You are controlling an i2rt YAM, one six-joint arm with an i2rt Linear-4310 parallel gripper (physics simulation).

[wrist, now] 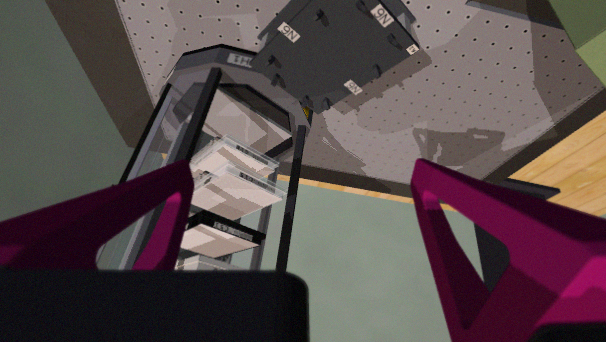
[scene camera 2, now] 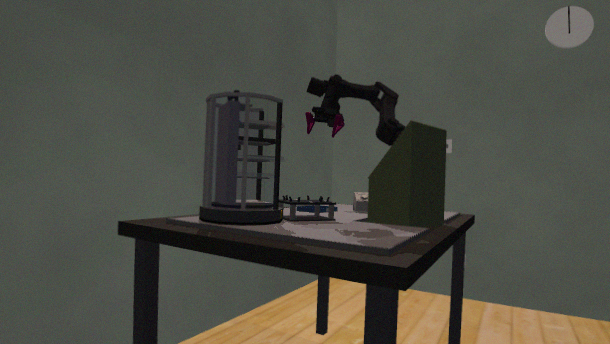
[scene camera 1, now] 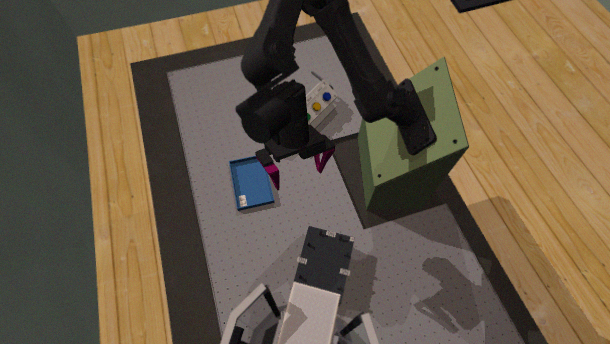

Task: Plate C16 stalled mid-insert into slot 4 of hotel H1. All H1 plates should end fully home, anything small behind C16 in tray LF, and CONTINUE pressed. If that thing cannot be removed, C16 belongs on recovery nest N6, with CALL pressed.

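Places are measured from the arm's base along level axes (x ahead, y left, z up), in metres.
Pixels of known places: gripper, fingertip midpoint: [wrist: 302,171] [scene camera 2: 320,135] [scene camera 1: 298,180]; arm's base at its link origin: [scene camera 2: 412,150] [scene camera 1: 410,116].
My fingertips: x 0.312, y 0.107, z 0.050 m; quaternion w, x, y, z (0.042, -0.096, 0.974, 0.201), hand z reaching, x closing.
Observation:
For each thing: its middle in the pictures, then the offset to it from my fingertips.
- black-rimmed plate at the middle of its body: [wrist: 210,238] [scene camera 2: 252,140] 0.290 m left, 0.077 m ahead, 0.051 m down
- further pale plate at the middle of its body: [wrist: 207,278] [scene camera 1: 307,326] [scene camera 2: 260,124] 0.268 m left, 0.064 m ahead, 0.002 m up
- Nest N6 at the middle of its body: [wrist: 330,45] [scene camera 1: 323,264] [scene camera 2: 305,207] 0.124 m left, 0.026 m back, 0.258 m down
- Blue tray LF at the middle of its body: [scene camera 1: 251,181] [scene camera 2: 317,208] 0.171 m right, 0.096 m ahead, 0.288 m down
- button box at the middle of its body: [scene camera 1: 305,112] [scene camera 2: 380,202] 0.336 m right, 0.120 m back, 0.255 m down
My gripper [scene camera 1: 299,180] [scene camera 2: 321,135] [wrist: 302,171] is open and empty, high above the board beside tray LF, facing hotel H1. Hotel H1 [scene camera 1: 247,302] [scene camera 2: 240,215] [wrist: 205,57] holds several plates. In the wrist view, a black-rimmed plate [wrist: 225,241] sits nearer than two clear-rimmed ones; a further pale plate [wrist: 204,263] is mostly hidden by my gripper's body. C16's label and anything behind it cannot be made out. Nest N6 [scene camera 1: 325,257] [scene camera 2: 310,202] [wrist: 335,55] is bare. Blue tray LF [scene camera 1: 255,182] looks empty. The button box [scene camera 1: 324,116] [scene camera 2: 361,201] is partly hidden by the arm.
The green arm pedestal [scene camera 1: 380,145] [scene camera 2: 425,180] stands at the right of the board in scene camera 1. Dark upright posts [wrist: 291,200] bound the hotel's sides. N6 stands directly beside the hotel's base, with upright pegs on its top.

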